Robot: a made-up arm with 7 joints.
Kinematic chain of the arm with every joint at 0, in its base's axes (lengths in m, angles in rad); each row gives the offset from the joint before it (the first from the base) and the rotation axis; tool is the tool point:
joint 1: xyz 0 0 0.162 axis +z
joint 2: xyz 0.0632 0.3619 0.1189 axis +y
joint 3: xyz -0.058 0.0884 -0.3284 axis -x
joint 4: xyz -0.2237 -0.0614 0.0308 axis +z
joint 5: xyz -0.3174 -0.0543 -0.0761 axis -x
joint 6: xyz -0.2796 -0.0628 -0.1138 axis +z
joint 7: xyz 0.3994 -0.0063 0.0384 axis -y
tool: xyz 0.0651 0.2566 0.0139
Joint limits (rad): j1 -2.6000..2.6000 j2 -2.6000..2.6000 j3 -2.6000..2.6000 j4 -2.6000..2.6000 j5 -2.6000..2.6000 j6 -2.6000..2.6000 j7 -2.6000..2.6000
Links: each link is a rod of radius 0.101 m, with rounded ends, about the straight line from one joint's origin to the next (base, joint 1, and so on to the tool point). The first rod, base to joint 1, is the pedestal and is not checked.
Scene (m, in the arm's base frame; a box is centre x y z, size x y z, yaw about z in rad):
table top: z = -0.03
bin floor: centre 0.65 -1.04 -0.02 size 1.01 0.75 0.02 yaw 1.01
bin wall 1: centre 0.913 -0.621 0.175 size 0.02 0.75 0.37 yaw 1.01
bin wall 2: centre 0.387 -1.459 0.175 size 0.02 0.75 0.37 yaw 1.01
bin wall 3: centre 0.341 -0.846 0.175 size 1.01 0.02 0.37 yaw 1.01
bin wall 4: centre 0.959 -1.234 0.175 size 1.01 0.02 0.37 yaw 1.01
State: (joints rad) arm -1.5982 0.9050 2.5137 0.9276 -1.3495 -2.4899 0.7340
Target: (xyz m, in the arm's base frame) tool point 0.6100 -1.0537 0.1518
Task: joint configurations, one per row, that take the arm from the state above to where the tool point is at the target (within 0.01 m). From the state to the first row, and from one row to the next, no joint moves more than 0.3 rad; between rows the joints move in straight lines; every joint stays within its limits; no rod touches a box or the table.
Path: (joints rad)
1: -1.7302 1.1529 2.5353 1.0408 -1.1978 -2.5174 0.6922
2: -1.8622 1.4009 2.5568 1.1540 -1.0460 -2.5450 0.6505
3: -1.9942 1.6488 2.5784 1.2673 -0.8943 -2.5725 0.6087
4: -2.1262 1.8968 2.6000 1.3805 -0.7425 -2.6000 0.5670

